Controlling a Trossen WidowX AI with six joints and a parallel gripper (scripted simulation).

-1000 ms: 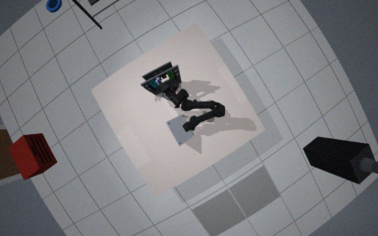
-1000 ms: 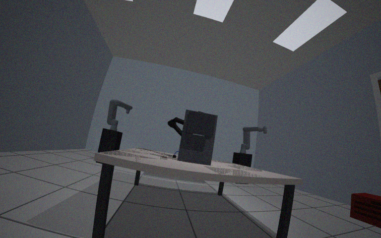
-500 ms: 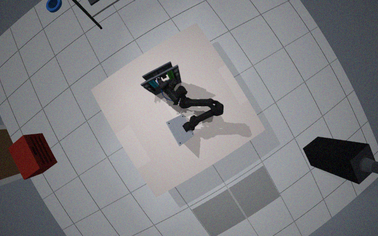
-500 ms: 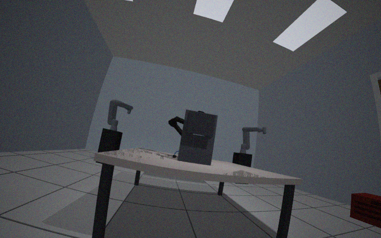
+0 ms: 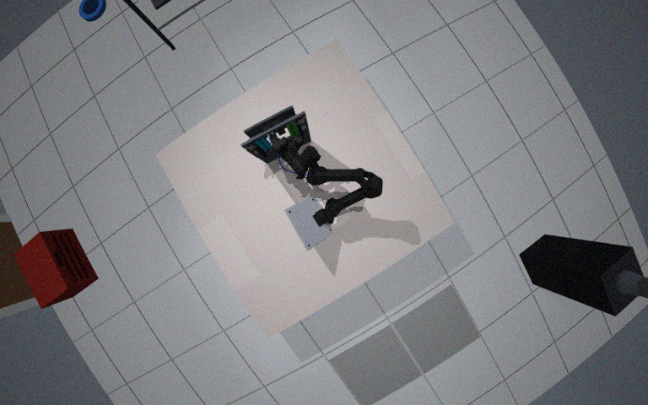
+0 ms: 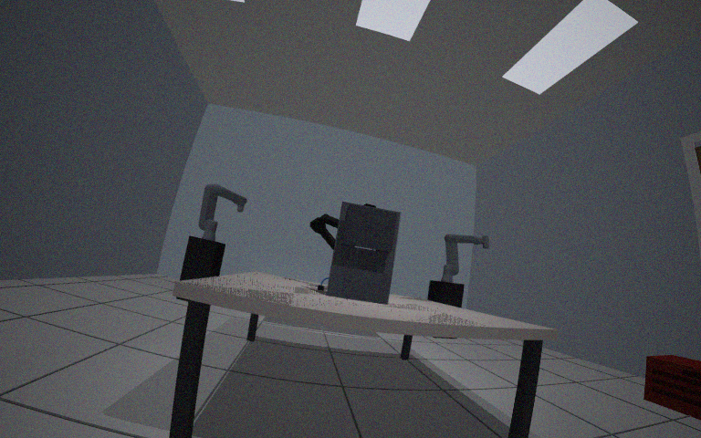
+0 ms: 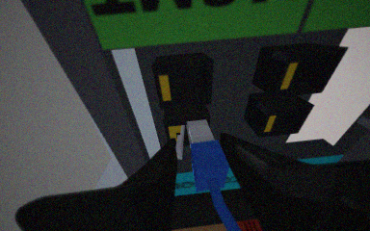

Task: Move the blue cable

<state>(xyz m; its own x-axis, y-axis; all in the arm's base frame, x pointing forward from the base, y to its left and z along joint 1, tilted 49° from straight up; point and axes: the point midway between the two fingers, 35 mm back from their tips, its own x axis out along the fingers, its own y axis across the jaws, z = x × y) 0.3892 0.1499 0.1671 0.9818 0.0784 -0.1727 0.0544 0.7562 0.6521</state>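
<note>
Now: the blue plug 10 mm above my gripper tip.
</note>
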